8 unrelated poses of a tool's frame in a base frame.
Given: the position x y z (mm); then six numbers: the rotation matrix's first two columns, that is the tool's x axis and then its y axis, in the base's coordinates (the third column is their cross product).
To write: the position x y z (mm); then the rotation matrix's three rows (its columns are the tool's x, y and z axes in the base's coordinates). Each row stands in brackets. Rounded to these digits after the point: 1 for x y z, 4 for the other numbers.
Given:
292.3, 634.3, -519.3, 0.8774, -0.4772, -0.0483, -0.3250, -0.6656, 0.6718
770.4, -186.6, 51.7, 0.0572, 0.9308, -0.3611, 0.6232, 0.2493, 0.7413
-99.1, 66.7, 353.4, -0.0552, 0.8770, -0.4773, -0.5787, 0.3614, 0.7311
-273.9, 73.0, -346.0, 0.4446, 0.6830, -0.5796, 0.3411, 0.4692, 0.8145
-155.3, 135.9, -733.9, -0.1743, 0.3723, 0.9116, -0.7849, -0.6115, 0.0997
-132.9, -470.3, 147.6, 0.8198, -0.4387, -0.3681, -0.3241, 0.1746, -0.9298
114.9, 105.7, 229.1, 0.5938, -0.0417, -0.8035, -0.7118, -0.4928, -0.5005
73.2, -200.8, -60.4, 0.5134, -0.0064, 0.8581, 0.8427, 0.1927, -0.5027
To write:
[292.3, 634.3, -519.3], [[0.8774, -0.3250, -0.3527], [-0.4772, -0.6656, -0.5737], [-0.0483, 0.6718, -0.7391]]
[770.4, -186.6, 51.7], [[0.0572, 0.6232, 0.7800], [0.9308, 0.2493, -0.2674], [-0.3611, 0.7413, -0.5658]]
[-99.1, 66.7, 353.4], [[-0.0552, -0.5787, 0.8137], [0.8770, 0.3614, 0.3166], [-0.4773, 0.7311, 0.4876]]
[-273.9, 73.0, -346.0], [[0.4446, 0.3411, 0.8283], [0.6830, 0.4692, -0.5598], [-0.5796, 0.8145, -0.0244]]
[-155.3, 135.9, -733.9], [[-0.1743, -0.7849, 0.5946], [0.3723, -0.6115, -0.6981], [0.9116, 0.0997, 0.3988]]
[-132.9, -470.3, 147.6], [[0.8198, -0.3241, 0.4722], [-0.4387, 0.1746, 0.8816], [-0.3681, -0.9298, 0.0010]]
[114.9, 105.7, 229.1], [[0.5938, -0.7118, -0.3751], [-0.0417, -0.4928, 0.8691], [-0.8035, -0.5005, -0.3223]]
[73.2, -200.8, -60.4], [[0.5134, 0.8427, -0.1621], [-0.0064, 0.1927, 0.9812], [0.8581, -0.5027, 0.1043]]

